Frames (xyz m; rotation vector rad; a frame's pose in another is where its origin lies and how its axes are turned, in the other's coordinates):
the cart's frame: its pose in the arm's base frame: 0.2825 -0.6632 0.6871 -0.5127 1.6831 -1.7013
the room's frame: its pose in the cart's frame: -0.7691 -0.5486 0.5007 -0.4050 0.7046 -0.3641
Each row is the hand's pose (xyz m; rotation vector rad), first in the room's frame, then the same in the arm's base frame.
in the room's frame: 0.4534 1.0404 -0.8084 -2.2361 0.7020 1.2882
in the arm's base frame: 0.2770 0.4684 0.8113 -1.6596 -2.1603 -1.3455
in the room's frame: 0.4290 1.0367 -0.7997 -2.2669 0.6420 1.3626
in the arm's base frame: 0.3018 0.4624 0.8056 -1.7107 -2.1645 -1.4247
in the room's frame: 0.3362 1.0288 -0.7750 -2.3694 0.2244 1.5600
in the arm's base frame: 0.3940 0.4493 0.7809 1.4797 1.9429 1.5022
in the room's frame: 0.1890 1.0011 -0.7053 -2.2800 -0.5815 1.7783
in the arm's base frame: 0.5464 0.3954 0.7466 1.0089 1.5812 1.3661
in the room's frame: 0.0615 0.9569 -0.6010 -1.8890 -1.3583 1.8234
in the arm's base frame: 0.6866 0.3014 0.7225 0.5651 1.2878 1.0765
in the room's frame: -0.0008 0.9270 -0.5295 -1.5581 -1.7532 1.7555
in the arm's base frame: 0.7587 0.2337 0.7124 0.3116 1.1314 0.8705
